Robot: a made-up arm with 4 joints.
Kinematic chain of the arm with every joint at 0, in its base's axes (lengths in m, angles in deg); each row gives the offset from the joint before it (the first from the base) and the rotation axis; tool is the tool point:
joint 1: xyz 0 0 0.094 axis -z
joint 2: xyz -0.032 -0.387 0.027 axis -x
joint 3: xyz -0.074 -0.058 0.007 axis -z
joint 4: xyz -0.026 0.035 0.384 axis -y
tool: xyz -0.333 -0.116 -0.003
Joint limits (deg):
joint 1: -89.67..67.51
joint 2: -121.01..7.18
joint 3: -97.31..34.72
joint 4: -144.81..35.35
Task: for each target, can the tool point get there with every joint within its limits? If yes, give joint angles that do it. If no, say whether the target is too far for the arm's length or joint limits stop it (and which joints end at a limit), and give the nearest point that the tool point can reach.
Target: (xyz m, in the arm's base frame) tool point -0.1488 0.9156 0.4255
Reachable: no: joint limits stop it (at a limit: joint 1, joint 2, joint 3) | nearest point -0.4108 0.3139 0.4943 | short by 0.660 m
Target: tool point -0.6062 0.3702 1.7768
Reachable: no: too far | nearest point -0.4728 0.0710 0.8378 | short by 0.994 m
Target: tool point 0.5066 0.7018 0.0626
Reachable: no: joint limits stop it (at a limit: joint 1, joint 4) | nearest point 0.9117 0.1458 -0.1437 | short by 0.718 m
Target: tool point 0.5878 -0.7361 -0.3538
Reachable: yes | joints -51.80 -109.49 -43.07 -53.86
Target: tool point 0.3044 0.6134 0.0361
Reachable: no: joint limits stop it (at a limit: joint 1, joint 2, joint 3, joint 4) | nearest point 0.3792 0.0098 -0.2723 | short by 0.682 m
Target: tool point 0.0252 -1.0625 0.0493
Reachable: yes | joints 0.13 -99.17 -65.00 -120.90
